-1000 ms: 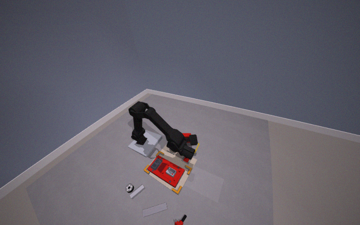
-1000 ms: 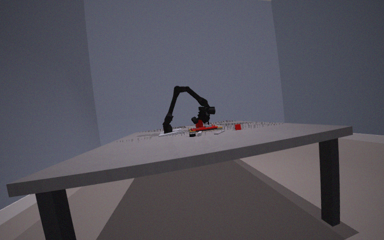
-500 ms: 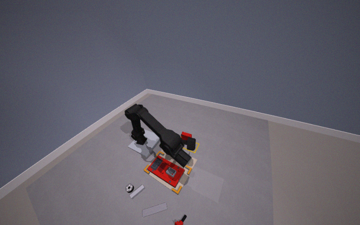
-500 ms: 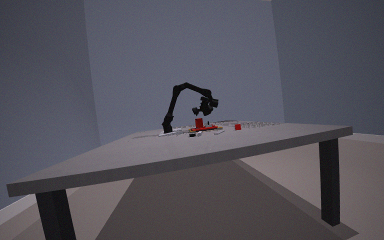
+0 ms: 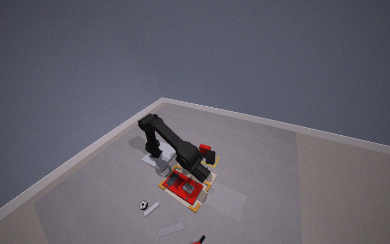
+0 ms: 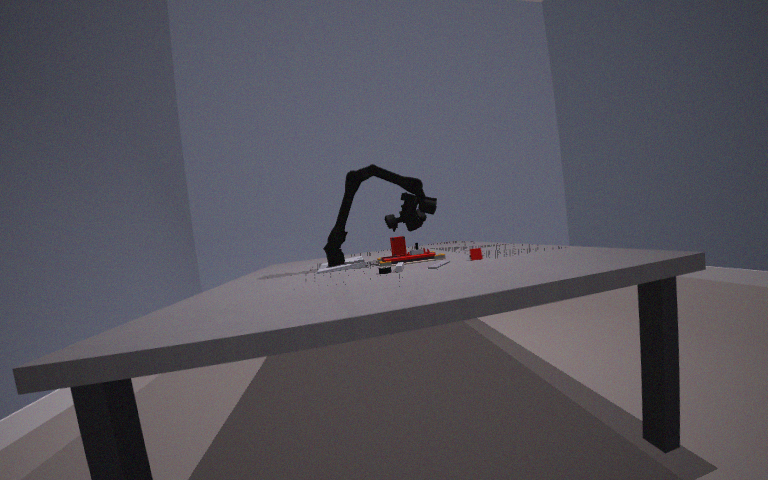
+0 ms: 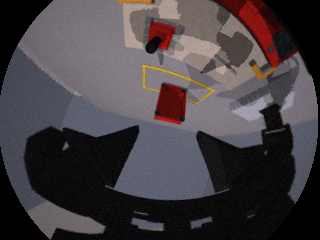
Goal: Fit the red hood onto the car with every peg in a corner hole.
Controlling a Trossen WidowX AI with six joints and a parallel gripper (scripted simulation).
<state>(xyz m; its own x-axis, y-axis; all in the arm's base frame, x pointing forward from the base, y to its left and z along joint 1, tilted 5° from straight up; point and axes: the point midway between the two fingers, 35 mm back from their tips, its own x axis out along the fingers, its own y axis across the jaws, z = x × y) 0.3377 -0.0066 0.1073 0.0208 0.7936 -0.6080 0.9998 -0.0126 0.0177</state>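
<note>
Now: the red hood 8 cm below my gripper tip and 7 cm to the left of it. Round my gripper tip: wheel (32 cm to the right, 22 cm behind, 12 cm below); then grey engine block (17 cm to the right, 11 cm below, 3 cm behind).
</note>
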